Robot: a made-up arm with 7 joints.
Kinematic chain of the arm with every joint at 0, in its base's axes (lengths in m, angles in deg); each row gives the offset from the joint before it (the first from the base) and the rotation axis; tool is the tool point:
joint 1: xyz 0 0.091 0 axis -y
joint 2: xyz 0 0.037 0 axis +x
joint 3: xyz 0 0 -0.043 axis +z
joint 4: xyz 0 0 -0.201 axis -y
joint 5: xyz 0 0 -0.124 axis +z
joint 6: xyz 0 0 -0.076 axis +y
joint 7: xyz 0 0 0 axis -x
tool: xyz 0 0 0
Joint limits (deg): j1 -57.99..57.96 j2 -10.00..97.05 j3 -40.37..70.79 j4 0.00..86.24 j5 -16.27..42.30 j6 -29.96..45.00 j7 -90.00..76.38
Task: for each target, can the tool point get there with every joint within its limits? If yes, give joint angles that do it. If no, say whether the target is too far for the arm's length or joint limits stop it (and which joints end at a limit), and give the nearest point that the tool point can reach.
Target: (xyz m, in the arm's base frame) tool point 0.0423 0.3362 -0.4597
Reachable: no: too far | nearest point 0.0371 0.3105 -0.4030 | short by 0.062 m
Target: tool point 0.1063 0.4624 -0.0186
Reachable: yes | joints -12.30 61.96 56.23 75.80 -2.59 11.52 19.05
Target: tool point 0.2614 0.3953 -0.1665
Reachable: yes | joints 35.70 30.28 36.67 45.86 -7.22 -23.38 -52.20
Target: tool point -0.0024 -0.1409 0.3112
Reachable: no: joint limits stop it (at a limit: joint 1, joint 2, joint 3, joint 4) | nearest point 0.2763 -0.0439 0.0065 | short by 0.424 m
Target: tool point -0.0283 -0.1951 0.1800
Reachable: no: joint limits stop it (at a limit: joint 1, joint 2, joint 3, joint 4) | nearest point 0.2763 -0.0439 0.0065 | short by 0.382 m
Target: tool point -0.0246 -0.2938 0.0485
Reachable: no: joint limits stop it (at a limit: joint 1, joint 2, joint 3, joint 4) | nearest point 0.2763 -0.0439 0.0065 | short by 0.393 m
